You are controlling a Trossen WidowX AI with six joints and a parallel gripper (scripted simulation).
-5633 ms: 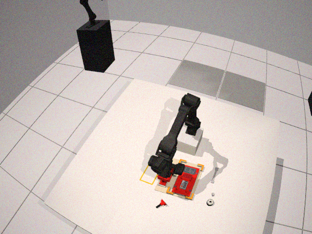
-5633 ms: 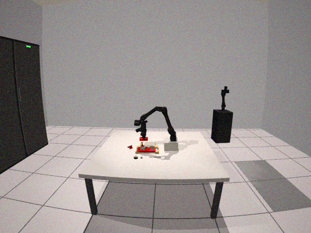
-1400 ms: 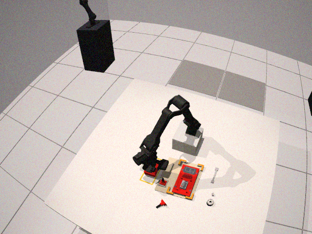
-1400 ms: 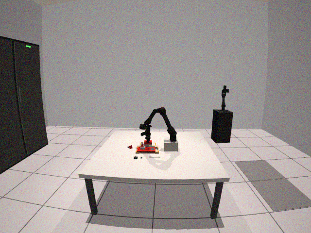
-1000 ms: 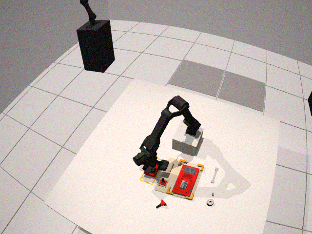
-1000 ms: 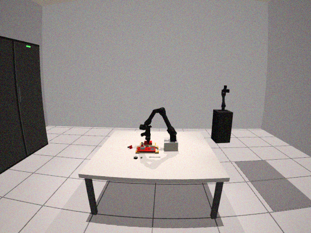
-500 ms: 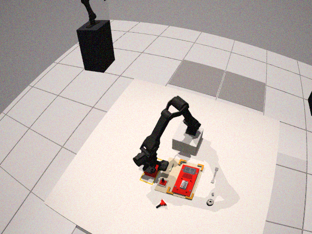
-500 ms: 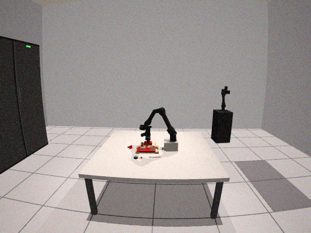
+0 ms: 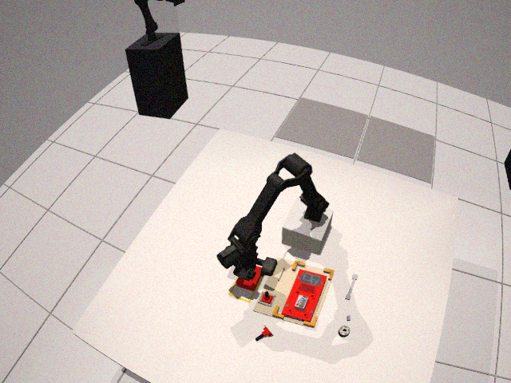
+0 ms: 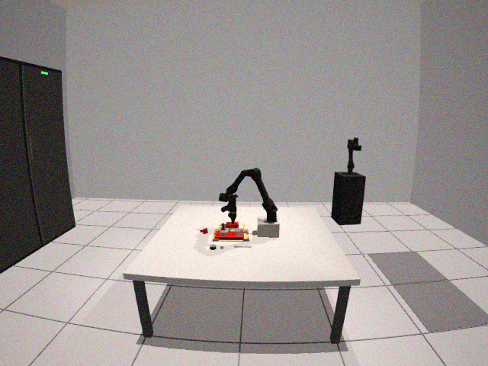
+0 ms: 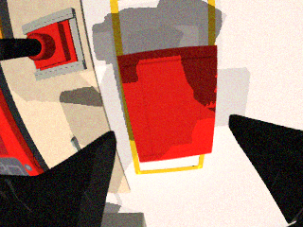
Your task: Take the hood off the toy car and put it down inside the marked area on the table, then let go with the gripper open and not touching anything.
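My gripper tip is now 10 mm short of the hood and 20 mm above it. Also, from my gripper tip: nut (70 mm ahead, 390 mm to the left, 30 mm below); white bar (60 mm behind, 370 mm to the left, 30 mm below); wheel (130 mm ahead, 390 mm to the left, 30 mm below).
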